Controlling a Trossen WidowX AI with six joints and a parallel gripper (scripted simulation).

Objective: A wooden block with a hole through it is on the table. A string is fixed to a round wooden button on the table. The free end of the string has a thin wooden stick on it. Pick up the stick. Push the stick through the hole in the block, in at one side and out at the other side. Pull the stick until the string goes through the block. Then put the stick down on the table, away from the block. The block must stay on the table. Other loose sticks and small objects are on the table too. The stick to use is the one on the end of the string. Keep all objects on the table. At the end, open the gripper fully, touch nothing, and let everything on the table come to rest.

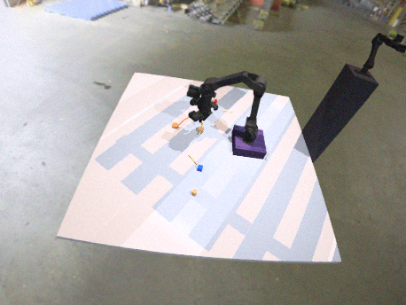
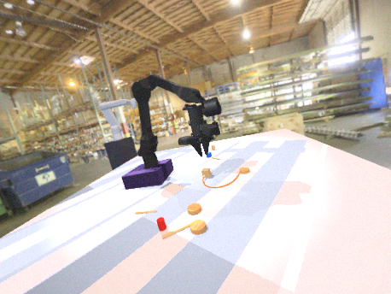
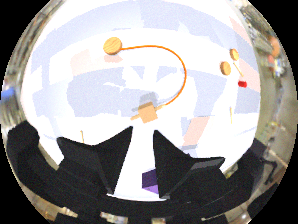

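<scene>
Now: gripper tip 1 cm to the left of the wooden block and 7 cm above it. Round my gripper tip: red peg (5 cm behind, 33 cm to the right, 7 cm below); then blue cube (6 cm behind, 27 cm to the left, 8 cm below); then round wooden button (16 cm ahead, 8 cm below).
</scene>
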